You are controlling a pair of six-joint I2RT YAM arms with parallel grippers.
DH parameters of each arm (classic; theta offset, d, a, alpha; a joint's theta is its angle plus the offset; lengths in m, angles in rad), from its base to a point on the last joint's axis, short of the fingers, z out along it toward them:
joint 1: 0 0.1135 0.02 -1.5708
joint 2: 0 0 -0.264 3.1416
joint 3: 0.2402 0 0.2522 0
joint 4: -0.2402 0 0.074 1.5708
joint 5: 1.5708 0 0 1.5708
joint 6: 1.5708 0.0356 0 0
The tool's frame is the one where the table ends.
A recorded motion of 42 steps. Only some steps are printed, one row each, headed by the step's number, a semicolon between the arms.
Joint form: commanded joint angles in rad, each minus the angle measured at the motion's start. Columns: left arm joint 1, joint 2, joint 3, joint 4, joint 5, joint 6; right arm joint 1, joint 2, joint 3, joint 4, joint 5, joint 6.
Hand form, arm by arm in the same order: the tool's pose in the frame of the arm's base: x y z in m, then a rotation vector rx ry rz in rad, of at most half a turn. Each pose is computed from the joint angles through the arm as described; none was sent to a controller.
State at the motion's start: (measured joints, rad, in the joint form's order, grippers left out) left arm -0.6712 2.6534 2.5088 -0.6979 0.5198 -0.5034; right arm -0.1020 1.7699 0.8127 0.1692 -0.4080 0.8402
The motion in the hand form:
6: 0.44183 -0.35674 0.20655 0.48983 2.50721 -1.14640; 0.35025 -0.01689 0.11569 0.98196 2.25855 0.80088
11: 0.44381 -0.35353 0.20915 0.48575 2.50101 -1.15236; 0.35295 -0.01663 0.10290 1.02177 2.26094 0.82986
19: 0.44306 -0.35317 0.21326 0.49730 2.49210 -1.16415; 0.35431 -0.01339 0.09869 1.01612 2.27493 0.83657
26: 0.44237 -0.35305 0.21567 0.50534 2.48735 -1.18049; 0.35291 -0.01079 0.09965 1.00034 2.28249 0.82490
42: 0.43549 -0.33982 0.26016 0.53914 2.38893 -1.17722; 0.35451 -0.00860 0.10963 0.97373 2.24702 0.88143
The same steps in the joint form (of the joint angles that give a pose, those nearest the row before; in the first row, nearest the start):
6: 0.0244 -0.0640 -0.0408 0.0141 0.0248 0.0186; 0.0176 0.0833 0.0393 0.0255 0.0436 0.0435
11: 0.0314 -0.0686 -0.0411 0.0149 0.0309 0.0190; 0.0176 0.1309 0.0401 0.0614 0.0287 0.0759
19: 0.0316 -0.0747 -0.0385 0.0122 0.0409 0.0232; 0.0267 0.1477 0.0444 0.0658 0.0246 0.0760
26: 0.0318 -0.0791 -0.0391 0.0124 0.0540 0.0232; 0.0345 0.1399 0.0394 0.0615 0.0334 0.0660
42: 0.0433 -0.1847 -0.0793 0.0215 0.0496 0.0543; 0.0382 0.1155 0.0376 0.0878 0.0031 0.0852

